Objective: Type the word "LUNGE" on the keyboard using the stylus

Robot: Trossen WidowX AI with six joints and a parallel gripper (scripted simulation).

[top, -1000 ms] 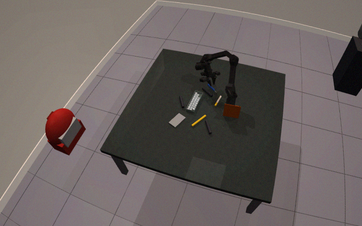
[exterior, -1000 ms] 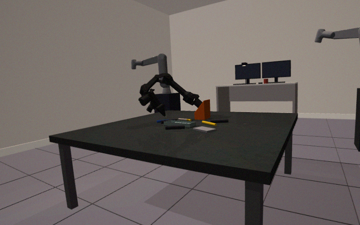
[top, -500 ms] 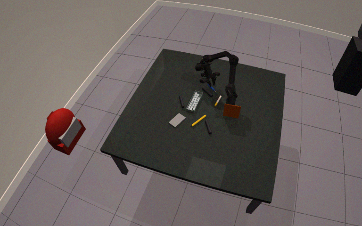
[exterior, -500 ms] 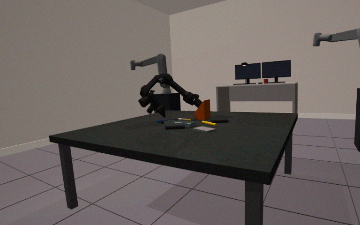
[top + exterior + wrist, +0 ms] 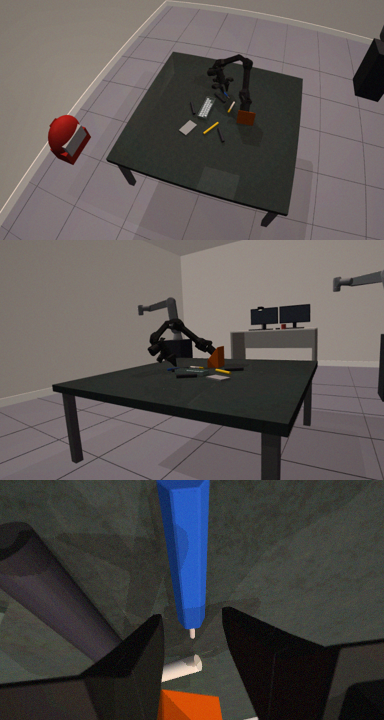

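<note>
Right now my gripper tip is 10 mm past the blue stylus, 10 mm to the right of it and 20 mm above it. Also, from my gripper tip: white marker (80 mm behind, 140 mm to the left, 20 mm below); then yellow marker (10 mm ahead, 370 mm to the left, 20 mm below); then L key (100 mm ahead, 180 mm to the left, 10 mm below).
</note>
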